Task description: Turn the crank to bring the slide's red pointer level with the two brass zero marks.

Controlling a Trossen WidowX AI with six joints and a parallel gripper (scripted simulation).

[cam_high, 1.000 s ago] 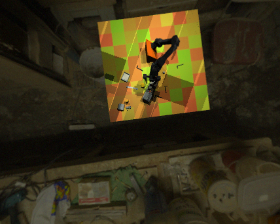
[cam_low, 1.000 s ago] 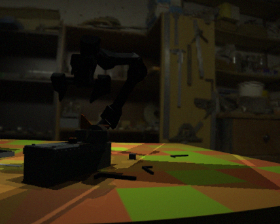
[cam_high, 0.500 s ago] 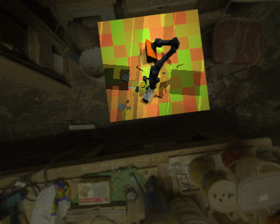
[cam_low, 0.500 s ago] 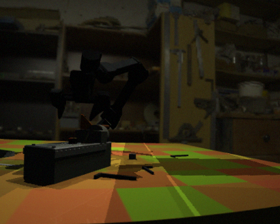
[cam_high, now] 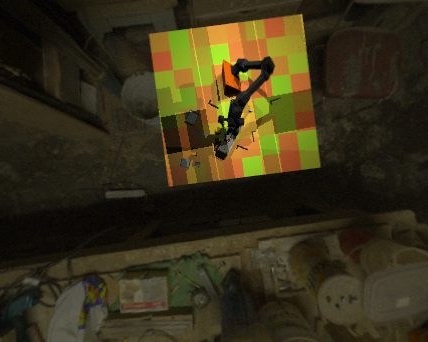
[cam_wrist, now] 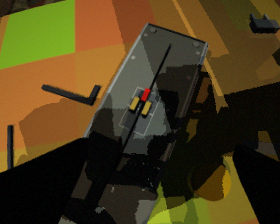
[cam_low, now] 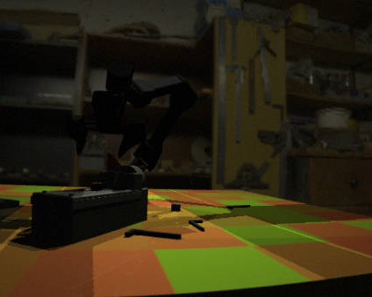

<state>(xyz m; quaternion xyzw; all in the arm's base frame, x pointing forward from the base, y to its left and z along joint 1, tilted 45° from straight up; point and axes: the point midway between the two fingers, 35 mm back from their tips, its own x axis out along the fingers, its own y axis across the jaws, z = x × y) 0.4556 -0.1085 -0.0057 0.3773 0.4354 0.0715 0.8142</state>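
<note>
Right now the brown crank handle is 11 cm behind my gripper tip, 10 cm to the left of it and 3 cm below it. From my gripper tip the other things lie so: grey strip: 22 cm to the right, 15 cm below, 3 cm behind; then yellow disc: 14 cm below, 8 cm to the right, 4 cm behind; then red pointer: 6 cm below, 6 cm ahead.
</note>
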